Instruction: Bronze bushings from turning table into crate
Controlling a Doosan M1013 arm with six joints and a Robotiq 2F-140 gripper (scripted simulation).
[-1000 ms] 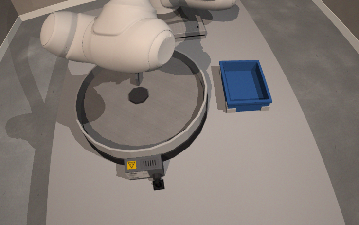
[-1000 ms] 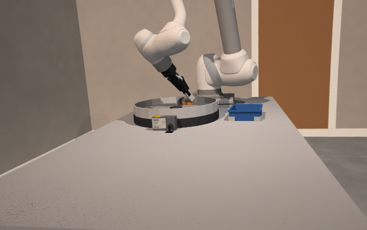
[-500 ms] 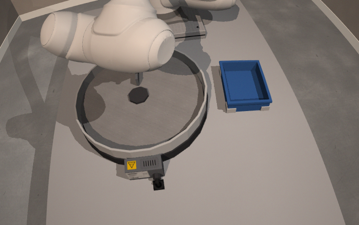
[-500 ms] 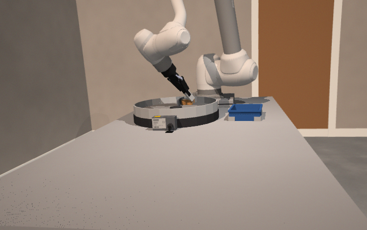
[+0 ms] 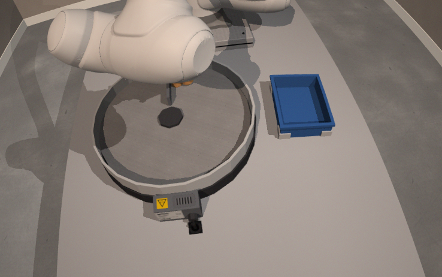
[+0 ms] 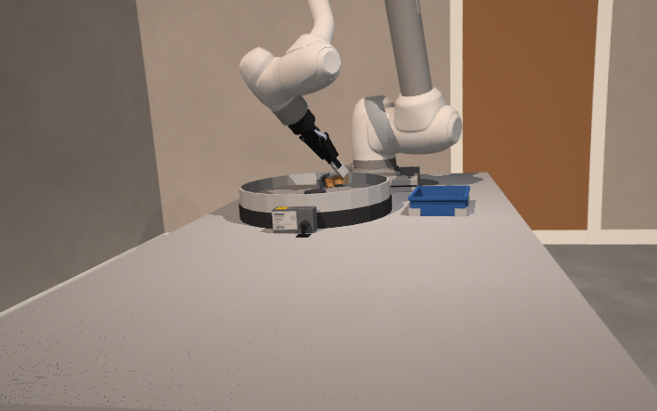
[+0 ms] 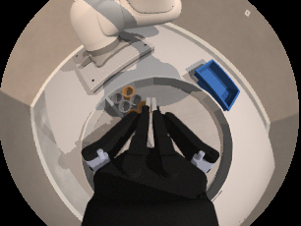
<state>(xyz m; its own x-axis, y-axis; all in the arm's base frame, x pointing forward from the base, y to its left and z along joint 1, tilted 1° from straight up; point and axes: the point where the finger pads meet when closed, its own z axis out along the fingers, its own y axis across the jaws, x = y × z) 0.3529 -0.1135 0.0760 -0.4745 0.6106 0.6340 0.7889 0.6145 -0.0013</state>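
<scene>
My gripper is now 28 cm to the right of the blue crate, 13 cm short of it and 9 cm above it.
</scene>
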